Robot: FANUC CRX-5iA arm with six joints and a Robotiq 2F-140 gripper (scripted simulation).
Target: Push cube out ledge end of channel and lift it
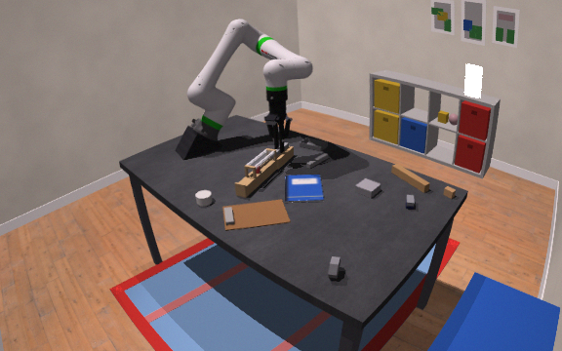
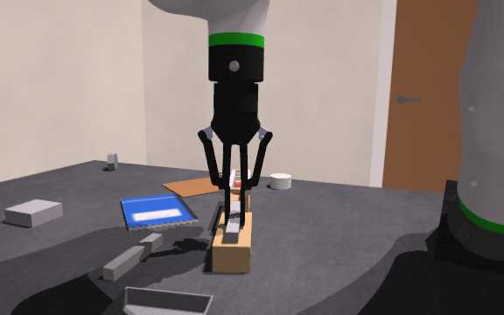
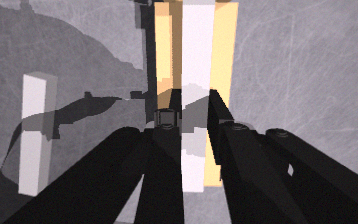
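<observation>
My hand is 13 cm to the right of the pale grey stick, 12 cm short of it and 7 cm above it. Also, from my hand: wooden channel 15 cm to the right, 8 cm ahead, 3 cm below; red cube 18 cm to the right, 10 cm ahead, 3 cm below; tray 23 cm to the left, 8 cm below, 4 cm behind.
</observation>
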